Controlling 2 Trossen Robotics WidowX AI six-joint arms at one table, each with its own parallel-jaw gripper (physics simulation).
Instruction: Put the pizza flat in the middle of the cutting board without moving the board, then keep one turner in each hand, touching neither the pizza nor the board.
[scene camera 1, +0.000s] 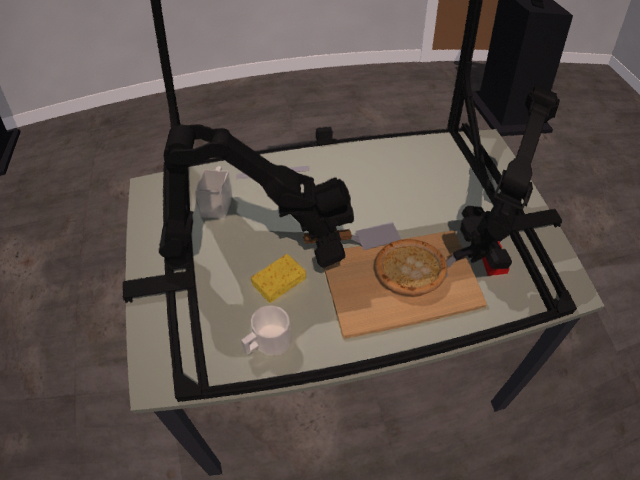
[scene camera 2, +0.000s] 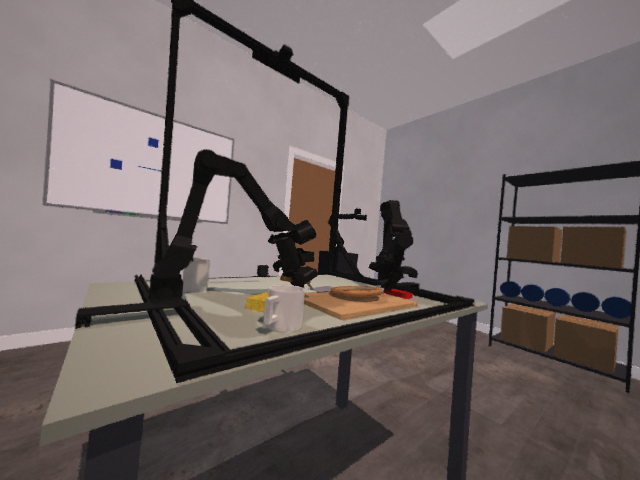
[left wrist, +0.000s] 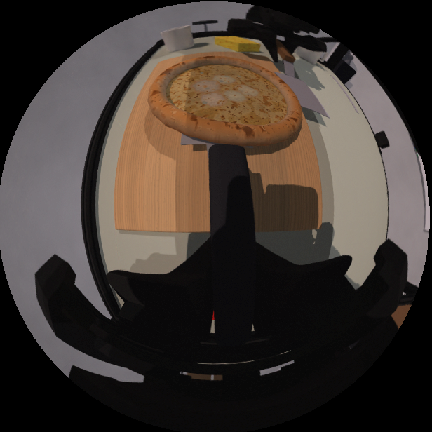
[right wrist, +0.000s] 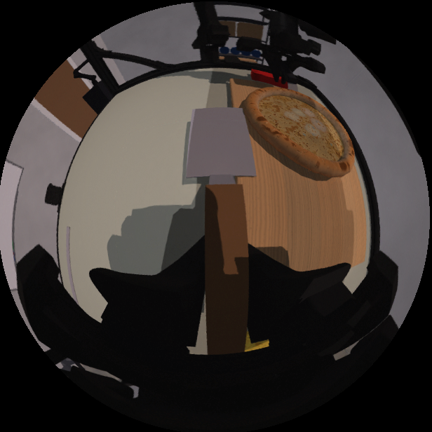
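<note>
The pizza (scene camera 1: 410, 266) (scene camera 2: 356, 292) (left wrist: 225, 95) (right wrist: 300, 132) looks nearly level, slightly above the wooden cutting board (scene camera 1: 361, 310) (left wrist: 150, 200) (right wrist: 310, 225), toward its back edge in scene camera 1. My left gripper (scene camera 1: 478, 249) (left wrist: 226, 236) is shut on the black-handled turner (left wrist: 225, 190); part of its blade (left wrist: 192, 140) shows beneath the pizza, the rest is hidden. My right gripper (scene camera 1: 328, 238) (right wrist: 219, 240) is shut on the brown-handled turner (right wrist: 220, 142) (left wrist: 307, 97). That blade is bare, beside the board's back edge and near the pizza; contact with the board cannot be told.
A yellow sponge (scene camera 1: 279, 277) and a white mug (scene camera 1: 271, 330) (scene camera 2: 285, 308) stand left of the board in scene camera 1. A red object (scene camera 1: 495, 266) (scene camera 2: 399, 293) lies at its right, by my left gripper. A white carton (scene camera 1: 214, 193) stands at the back left. A black frame (scene camera 1: 330, 369) borders the table.
</note>
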